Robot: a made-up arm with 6 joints.
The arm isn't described. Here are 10 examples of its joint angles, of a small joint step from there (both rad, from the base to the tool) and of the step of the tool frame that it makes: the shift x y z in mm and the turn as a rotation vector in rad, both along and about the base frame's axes.
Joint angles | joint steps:
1: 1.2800 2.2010 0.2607 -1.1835 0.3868 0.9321 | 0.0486 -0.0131 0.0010 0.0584 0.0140 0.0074
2: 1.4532 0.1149 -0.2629 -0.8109 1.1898 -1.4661 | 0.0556 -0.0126 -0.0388 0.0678 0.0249 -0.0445
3: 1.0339 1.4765 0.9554 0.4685 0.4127 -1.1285 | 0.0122 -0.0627 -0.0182 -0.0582 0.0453 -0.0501
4: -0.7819 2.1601 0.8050 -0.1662 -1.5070 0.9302 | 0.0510 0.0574 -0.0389 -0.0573 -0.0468 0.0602
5: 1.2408 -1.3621 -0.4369 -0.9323 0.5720 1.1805 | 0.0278 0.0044 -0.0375 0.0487 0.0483 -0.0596
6: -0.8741 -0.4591 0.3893 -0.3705 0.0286 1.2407 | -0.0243 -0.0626 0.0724 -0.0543 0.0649 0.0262
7: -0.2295 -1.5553 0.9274 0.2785 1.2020 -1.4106 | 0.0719 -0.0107 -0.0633 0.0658 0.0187 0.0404
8: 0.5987 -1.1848 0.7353 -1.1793 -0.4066 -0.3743 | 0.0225 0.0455 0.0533 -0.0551 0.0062 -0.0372
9: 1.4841 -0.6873 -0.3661 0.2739 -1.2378 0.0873 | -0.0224 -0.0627 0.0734 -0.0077 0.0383 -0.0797
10: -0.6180 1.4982 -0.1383 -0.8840 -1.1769 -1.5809 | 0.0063 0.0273 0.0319 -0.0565 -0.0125 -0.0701
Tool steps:
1: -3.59 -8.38 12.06 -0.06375 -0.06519 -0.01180
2: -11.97 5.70 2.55 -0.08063 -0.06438 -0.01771
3: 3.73 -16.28 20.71 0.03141 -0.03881 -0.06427
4: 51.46 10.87 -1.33 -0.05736 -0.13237 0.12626
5: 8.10 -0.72 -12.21 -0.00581 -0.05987 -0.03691
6: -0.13 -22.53 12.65 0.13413 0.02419 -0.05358
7: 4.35 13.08 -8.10 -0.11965 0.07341 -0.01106
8: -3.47 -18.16 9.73 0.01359 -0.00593 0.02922
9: 15.28 28.06 -21.14 0.05666 -0.14127 0.05135
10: 11.08 9.08 16.29 0.01877 0.02609 0.04947
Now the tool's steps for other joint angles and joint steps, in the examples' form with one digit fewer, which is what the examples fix.
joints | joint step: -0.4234 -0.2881 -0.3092 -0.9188 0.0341 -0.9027 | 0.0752 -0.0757 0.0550 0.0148 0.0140 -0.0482
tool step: -15.8 10.5 20.5 -0.0357 0.0988 -0.1507
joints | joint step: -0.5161 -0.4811 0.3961 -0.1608 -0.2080 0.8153 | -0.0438 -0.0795 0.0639 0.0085 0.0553 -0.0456
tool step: 33.7 -17.8 27.6 0.1223 0.1029 -0.1591
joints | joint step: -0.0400 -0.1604 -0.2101 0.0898 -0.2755 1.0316 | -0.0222 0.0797 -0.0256 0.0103 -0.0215 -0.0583
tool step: 9.4 -25.2 -10.8 -0.0026 -0.0235 0.0260
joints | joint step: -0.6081 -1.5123 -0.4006 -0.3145 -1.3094 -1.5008 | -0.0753 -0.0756 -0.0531 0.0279 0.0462 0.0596
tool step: 8.3 12.7 14.9 0.1121 0.0344 -0.0272
